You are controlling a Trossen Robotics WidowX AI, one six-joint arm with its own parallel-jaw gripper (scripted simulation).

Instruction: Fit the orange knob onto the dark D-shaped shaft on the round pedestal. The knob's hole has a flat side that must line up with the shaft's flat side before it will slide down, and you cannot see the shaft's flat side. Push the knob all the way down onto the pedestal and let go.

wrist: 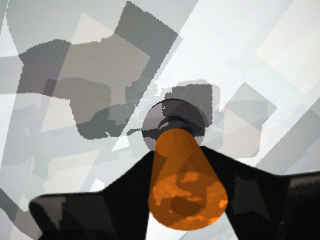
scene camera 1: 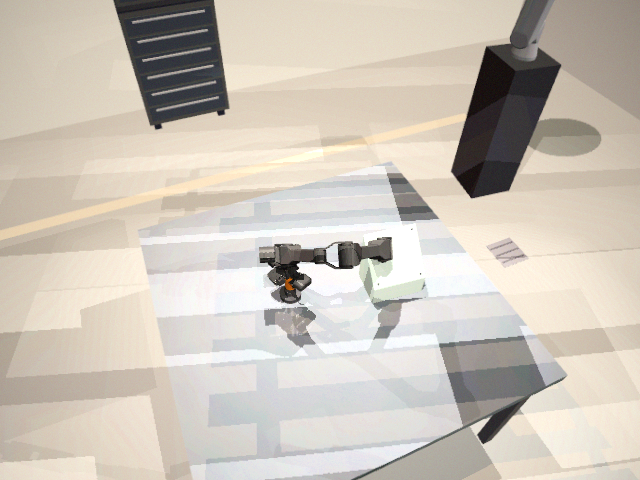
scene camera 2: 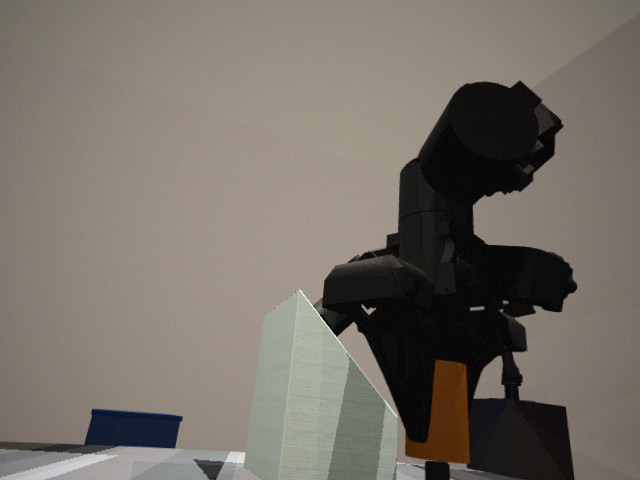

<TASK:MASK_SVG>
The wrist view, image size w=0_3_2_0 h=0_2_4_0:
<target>my gripper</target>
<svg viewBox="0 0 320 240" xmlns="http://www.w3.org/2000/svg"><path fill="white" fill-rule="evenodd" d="M155 152L149 151L117 180L99 191L48 193L33 198L28 204L28 210L43 233L38 240L147 240L146 233L150 215L148 198ZM200 146L208 163L210 163L222 185L224 185L223 187L228 197L225 214L238 240L320 240L320 171L304 172L303 174L274 175L257 167L251 167L225 154L218 153L206 146Z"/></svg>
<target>orange knob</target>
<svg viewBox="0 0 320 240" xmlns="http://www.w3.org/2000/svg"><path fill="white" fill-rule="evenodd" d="M170 129L162 133L156 142L148 198L149 211L165 227L180 231L195 231L211 225L224 214L228 197L223 187L224 185L222 185L210 163L208 163L206 156L192 134L183 129Z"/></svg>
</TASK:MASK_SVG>
